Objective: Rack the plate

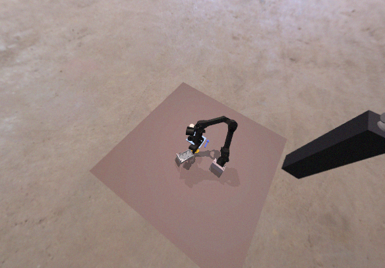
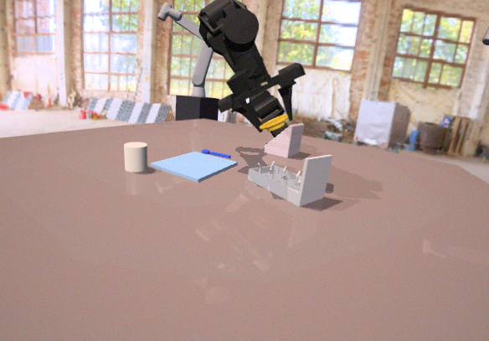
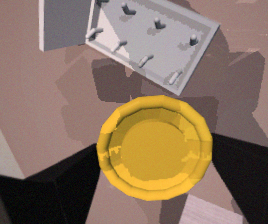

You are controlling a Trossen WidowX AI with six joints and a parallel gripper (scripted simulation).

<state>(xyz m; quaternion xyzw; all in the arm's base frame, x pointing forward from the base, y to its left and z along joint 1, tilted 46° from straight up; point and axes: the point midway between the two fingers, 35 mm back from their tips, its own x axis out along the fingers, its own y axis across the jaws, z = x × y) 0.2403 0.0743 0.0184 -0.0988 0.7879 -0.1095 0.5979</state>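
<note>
My gripper tip is now 8 cm above the white dish rack, 6 cm short of it and 5 cm to the right of it. Also, from my gripper tip: yellow plate: 1 cm above; then light blue mat: 15 cm to the right, 10 cm below, 7 cm ahead; then blue spoon: 18 cm to the right, 10 cm below, 3 cm behind.
</note>
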